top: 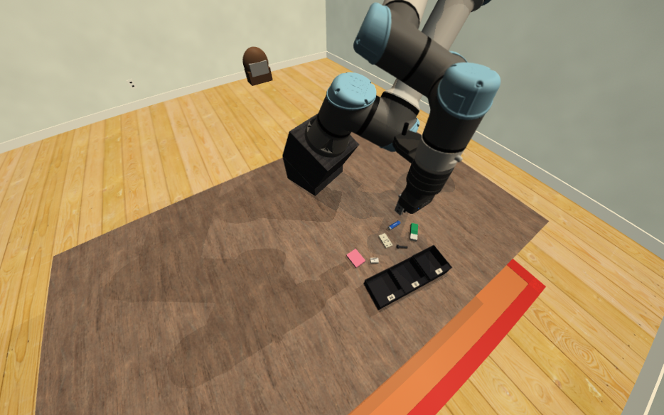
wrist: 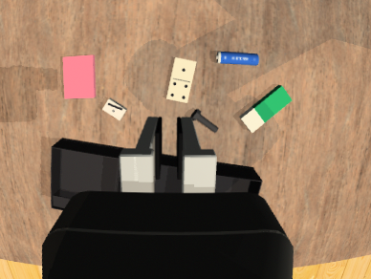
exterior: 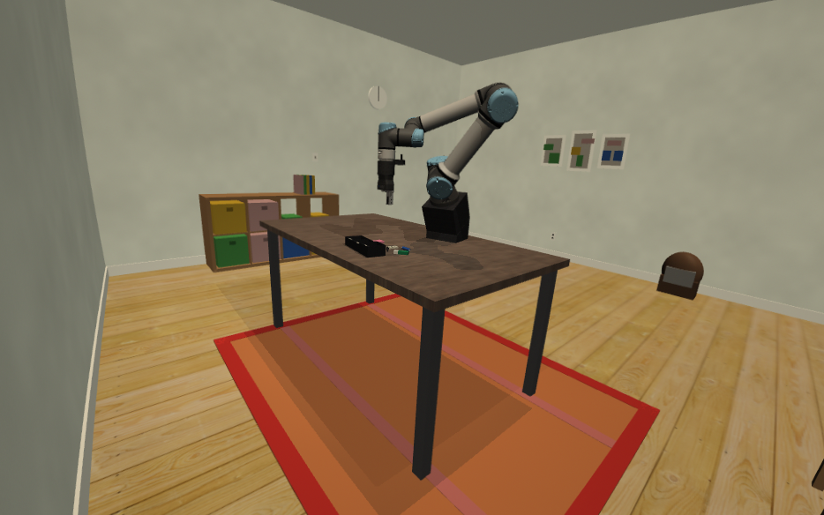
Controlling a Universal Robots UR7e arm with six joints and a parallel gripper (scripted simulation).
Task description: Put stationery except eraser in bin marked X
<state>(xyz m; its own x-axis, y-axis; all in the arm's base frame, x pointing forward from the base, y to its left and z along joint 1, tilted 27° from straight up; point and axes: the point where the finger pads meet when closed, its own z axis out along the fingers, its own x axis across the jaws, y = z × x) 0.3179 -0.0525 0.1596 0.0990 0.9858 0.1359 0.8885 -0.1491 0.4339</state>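
My gripper is now 110 mm short of the black three-part bin, 40 mm to the left of it and 200 mm above it. Round my hand: domino: 10 mm behind, 10 mm to the left, 210 mm below; black bolt: 30 mm ahead, 30 mm to the left, 210 mm below; pencil sharpener: 10 mm ahead, 70 mm to the right, 210 mm below.
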